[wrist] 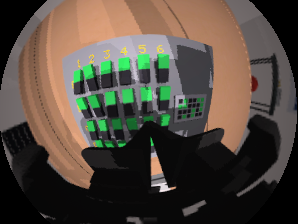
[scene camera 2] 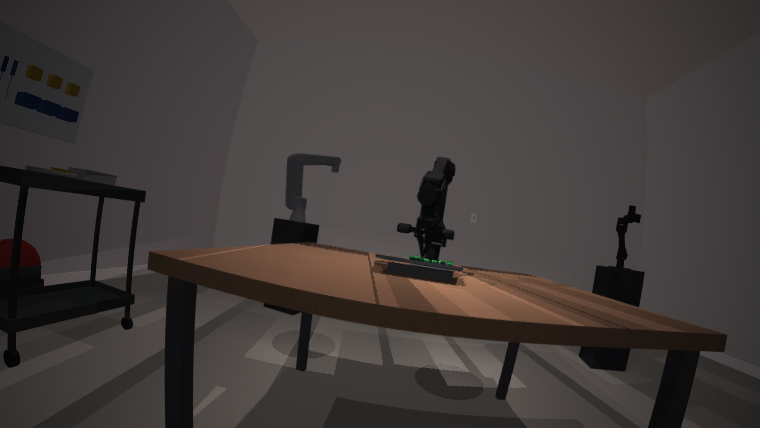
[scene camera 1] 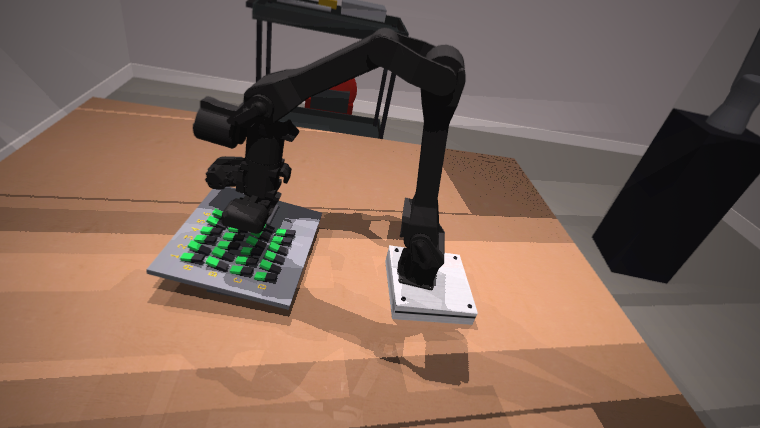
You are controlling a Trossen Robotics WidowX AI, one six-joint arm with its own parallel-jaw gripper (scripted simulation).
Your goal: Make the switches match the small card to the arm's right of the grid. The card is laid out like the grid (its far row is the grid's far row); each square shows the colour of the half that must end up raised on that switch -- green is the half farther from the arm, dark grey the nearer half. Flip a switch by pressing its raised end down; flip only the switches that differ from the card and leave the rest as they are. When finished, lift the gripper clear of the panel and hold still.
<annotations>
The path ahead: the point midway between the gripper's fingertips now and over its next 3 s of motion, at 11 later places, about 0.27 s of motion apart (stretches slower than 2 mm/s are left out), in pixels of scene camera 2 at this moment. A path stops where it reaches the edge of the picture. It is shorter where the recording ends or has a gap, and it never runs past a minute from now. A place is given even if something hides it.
My gripper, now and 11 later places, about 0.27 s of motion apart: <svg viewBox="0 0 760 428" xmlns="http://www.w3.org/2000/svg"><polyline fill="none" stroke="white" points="422,257 422,257 422,258 421,258 421,259 421,257 425,242 435,242 439,246 438,253 437,256 437,258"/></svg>
</annotations>
